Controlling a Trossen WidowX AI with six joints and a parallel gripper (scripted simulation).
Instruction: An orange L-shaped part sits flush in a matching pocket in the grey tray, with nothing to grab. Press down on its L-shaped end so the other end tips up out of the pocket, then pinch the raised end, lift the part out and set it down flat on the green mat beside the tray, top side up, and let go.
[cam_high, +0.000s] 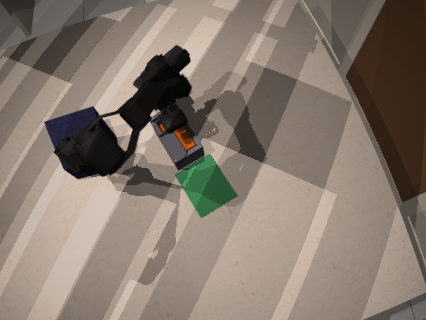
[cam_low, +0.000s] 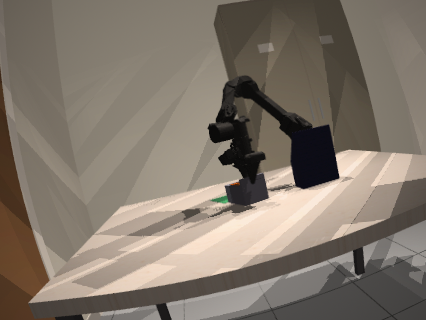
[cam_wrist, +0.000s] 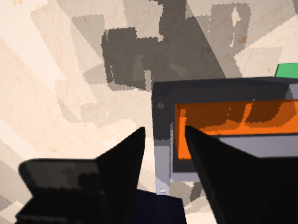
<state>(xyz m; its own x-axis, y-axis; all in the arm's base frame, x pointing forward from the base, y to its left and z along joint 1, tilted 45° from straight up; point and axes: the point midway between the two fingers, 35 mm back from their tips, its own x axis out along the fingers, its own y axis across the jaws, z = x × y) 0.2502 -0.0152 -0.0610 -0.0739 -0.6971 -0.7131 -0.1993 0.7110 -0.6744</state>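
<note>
Now: the orange L-shaped part 5 cm to the right of my gripper tip and 2 cm below it. The rest, counted from my gripper tip: green mat 22 cm to the right, 8 cm below, 4 cm ahead.
</note>
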